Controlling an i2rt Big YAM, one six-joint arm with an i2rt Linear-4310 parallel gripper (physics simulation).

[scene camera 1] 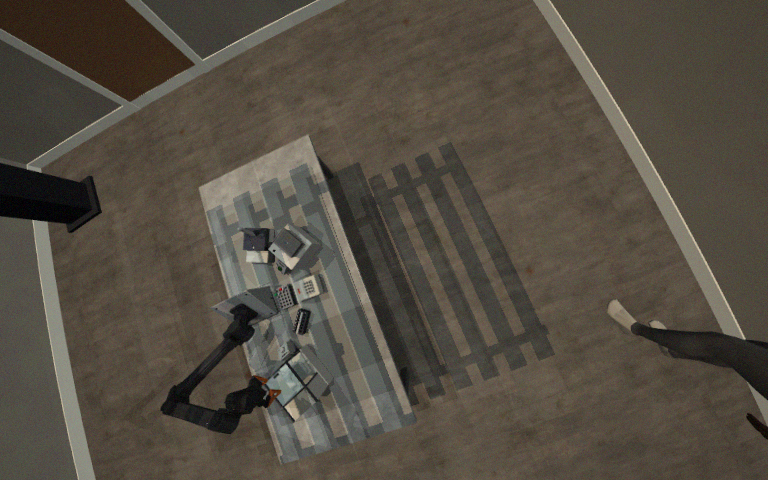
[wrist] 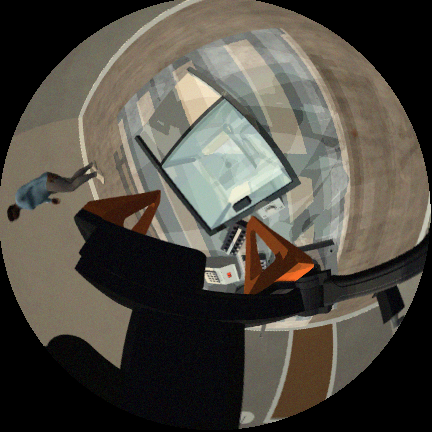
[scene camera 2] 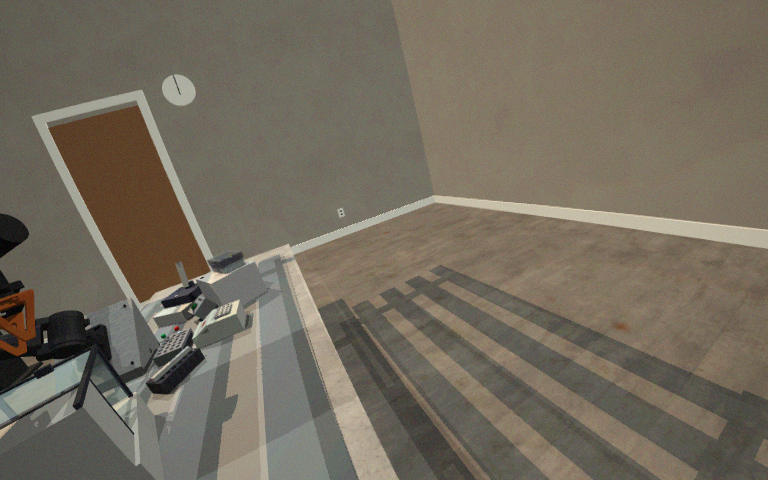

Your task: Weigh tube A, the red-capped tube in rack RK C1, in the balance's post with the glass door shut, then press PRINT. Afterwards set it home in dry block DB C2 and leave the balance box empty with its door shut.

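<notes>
The balance box has a glass pane with a dark frame and a black handle. Long dark rails run past the pane; I cannot tell whether the door is shut. A small round shape shows through the glass. My gripper is open and empty, above the box's handle-side edge. A black rack lies beyond the box. A grey block with many holes is beside it. The red-capped tube cannot be made out, nor can slot labels or PRINT.
A pale device with a hole grid stands by the grey block. A tall grey panel rises near the arm base. A grey machine and a dark open-lidded device stand farther along. A person is beyond the table.
</notes>
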